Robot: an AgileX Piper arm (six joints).
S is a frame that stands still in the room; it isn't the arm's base.
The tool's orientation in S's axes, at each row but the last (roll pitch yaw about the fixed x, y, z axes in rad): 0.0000 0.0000 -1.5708; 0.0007 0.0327 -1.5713; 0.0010 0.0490 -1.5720; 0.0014 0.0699 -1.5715; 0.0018 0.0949 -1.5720; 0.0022 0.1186 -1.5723; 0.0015 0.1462 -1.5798
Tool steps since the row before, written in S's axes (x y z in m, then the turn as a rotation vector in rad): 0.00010 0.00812 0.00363 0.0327 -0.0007 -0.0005; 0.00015 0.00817 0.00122 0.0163 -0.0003 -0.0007; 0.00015 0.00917 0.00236 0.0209 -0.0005 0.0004; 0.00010 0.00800 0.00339 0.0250 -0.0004 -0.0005; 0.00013 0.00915 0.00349 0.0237 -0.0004 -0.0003; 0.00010 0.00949 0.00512 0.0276 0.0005 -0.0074; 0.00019 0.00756 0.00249 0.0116 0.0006 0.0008
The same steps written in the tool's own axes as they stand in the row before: -0.00812 0.00010 0.00363 0.0007 0.0327 -0.0005; -0.00821 0.00015 0.00095 0.0003 0.0163 -0.0007; -0.00927 0.00014 0.00191 0.0005 0.0209 0.0004; -0.00822 0.00010 0.00282 0.0004 0.0250 -0.0005; -0.00944 0.00012 0.00261 0.0004 0.0237 -0.0003; -0.01003 0.00009 0.00396 0.0003 0.0276 -0.0075; -0.00784 0.00012 0.00136 -0.0008 0.0116 0.0007
